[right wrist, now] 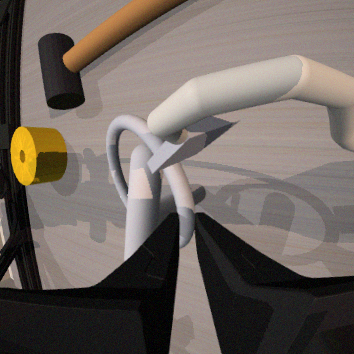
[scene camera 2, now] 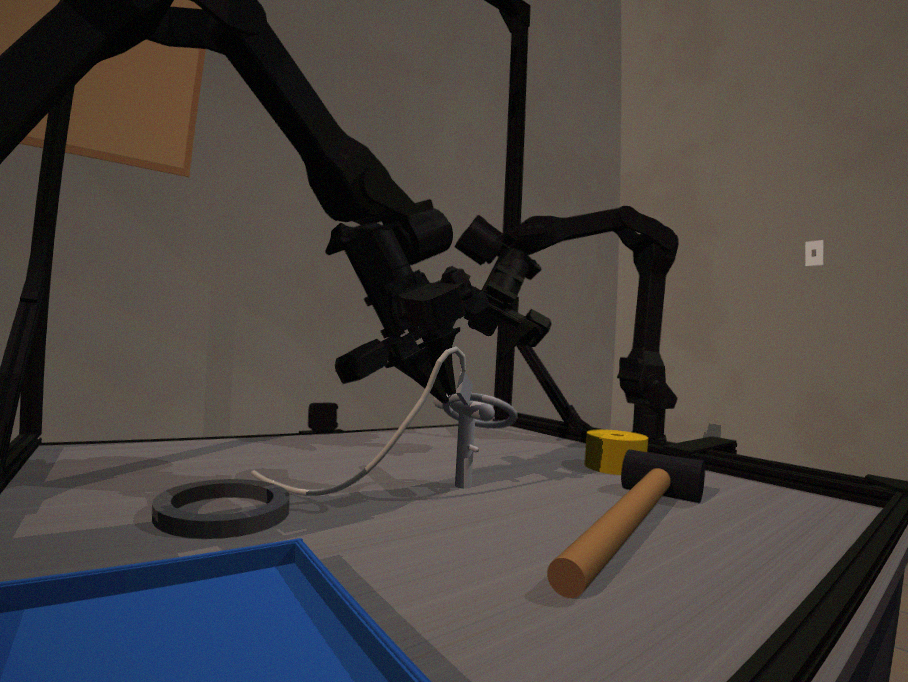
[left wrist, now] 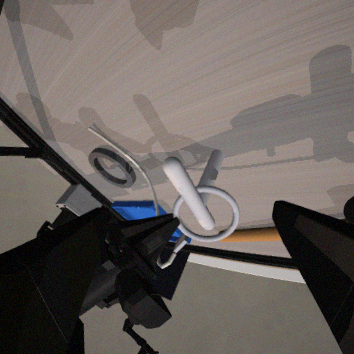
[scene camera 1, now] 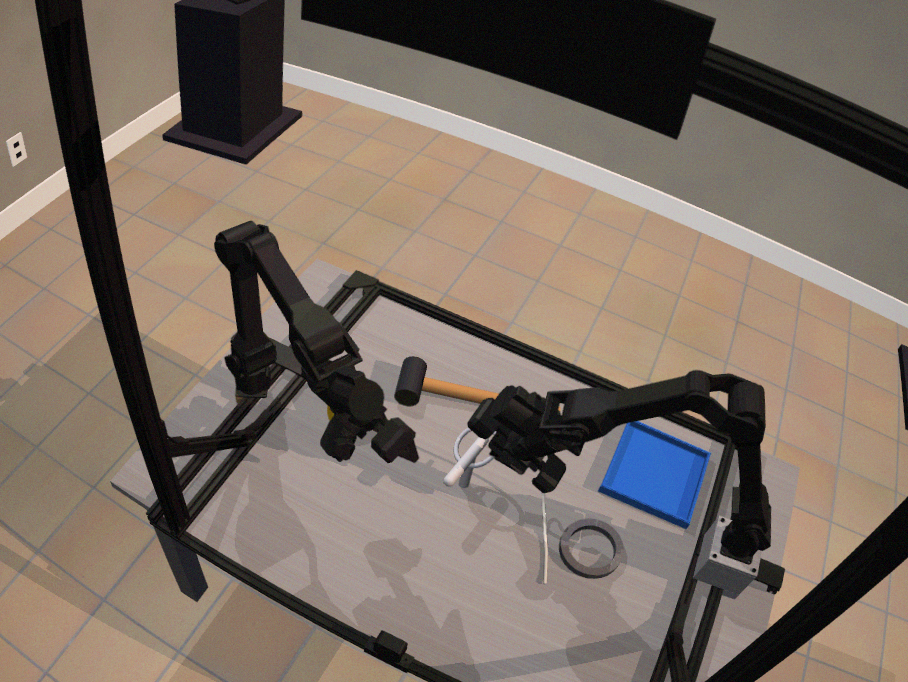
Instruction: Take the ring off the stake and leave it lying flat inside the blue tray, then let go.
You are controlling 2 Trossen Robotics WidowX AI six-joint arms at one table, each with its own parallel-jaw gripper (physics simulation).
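Places are measured from the left arm's base along level axes (x left, y back, z up), in centimetres.
Where they show: left gripper, fingertip midpoint: (scene camera 2: pixel 474 345) (left wrist: pixel 191 212) (scene camera 1: pixel 404 448); right gripper, fingertip midpoint: (right wrist: pixel 186 220) (scene camera 2: pixel 449 399) (left wrist: pixel 176 217) (scene camera 1: pixel 493 454); left arm's base, link origin: (right wrist: pixel 0 180) (scene camera 1: pixel 252 385); right arm's base, link origin: (left wrist: pixel 70 213) (scene camera 1: pixel 738 545).
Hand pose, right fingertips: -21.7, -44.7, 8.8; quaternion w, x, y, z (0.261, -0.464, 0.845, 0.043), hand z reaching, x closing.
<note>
Each offset is from my right fingertips to the top centre of the thing, as dx, dy, dz. "spot": to the spot under its first point.
A thin light-grey ring @(spot: +3.8, +6.0, -2.9) (scene camera 1: pixel 455 446) (scene camera 2: pixel 514 415) (left wrist: pixel 237 215) (right wrist: pixel 112 145) is at the top of the T-shaped pale stake @(-0.4, +4.6, -0.2) (scene camera 1: pixel 465 462) (scene camera 2: pixel 464 455) (left wrist: pixel 190 192) (right wrist: pixel 142 215); whether it clears the crossbar is hard to tell. A white cord (scene camera 1: pixel 544 535) (scene camera 2: pixel 396 440) (right wrist: pixel 250 90) trails from it to the table. My right gripper (scene camera 2: pixel 447 400) (right wrist: pixel 186 220) is shut on the ring's edge. My left gripper (scene camera 1: pixel 378 455) (scene camera 2: pixel 510 323) is open and empty, above and to the stake's left in scene camera 1. The blue tray @(+2.1, -35.5, -8.5) (scene camera 1: pixel 653 473) (scene camera 2: pixel 168 624) is empty; its edge shows in the left wrist view.
A flat, thick dark-grey hoop @(-14.3, -18.5, -9.3) (scene camera 1: pixel 565 549) (scene camera 2: pixel 220 524) lies between the cord and the tray. A mallet @(+20.5, -0.9, -5.8) (scene camera 1: pixel 455 389) (scene camera 2: pixel 616 528) (right wrist: pixel 60 72) lies behind the stake in scene camera 1. A yellow cylinder @(+17.1, +24.8, -5.8) (scene camera 2: pixel 616 449) (right wrist: pixel 42 155) stands near the mallet head. Dark frame rails border the table.
</note>
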